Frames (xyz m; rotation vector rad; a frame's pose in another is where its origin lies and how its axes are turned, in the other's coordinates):
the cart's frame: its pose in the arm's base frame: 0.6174 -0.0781 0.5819 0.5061 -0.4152 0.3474
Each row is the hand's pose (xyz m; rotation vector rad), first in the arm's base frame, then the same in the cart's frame.
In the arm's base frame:
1: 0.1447 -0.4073 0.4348 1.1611 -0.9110 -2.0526
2: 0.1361 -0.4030 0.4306 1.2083 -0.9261 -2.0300
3: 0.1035 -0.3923 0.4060 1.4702 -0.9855 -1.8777
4: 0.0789 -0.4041 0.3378 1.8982 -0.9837 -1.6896
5: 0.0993 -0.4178 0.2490 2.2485 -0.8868 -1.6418
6: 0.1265 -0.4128 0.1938 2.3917 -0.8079 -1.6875
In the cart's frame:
1: -0.5457 -0.1306 0.1965 0.3092 -1.3736 -2.0332
2: -0.5541 -0.1252 0.1935 0.3558 -1.3870 -2.0093
3: -0.5912 -0.1124 0.1778 0.6159 -1.4297 -1.8633
4: -0.6464 -0.1386 0.1371 1.0491 -1.4463 -1.7040
5: -0.6729 -0.1932 0.0677 1.4138 -1.4289 -1.6808
6: -0.6739 -0.2221 0.0131 1.5697 -1.4170 -1.7304

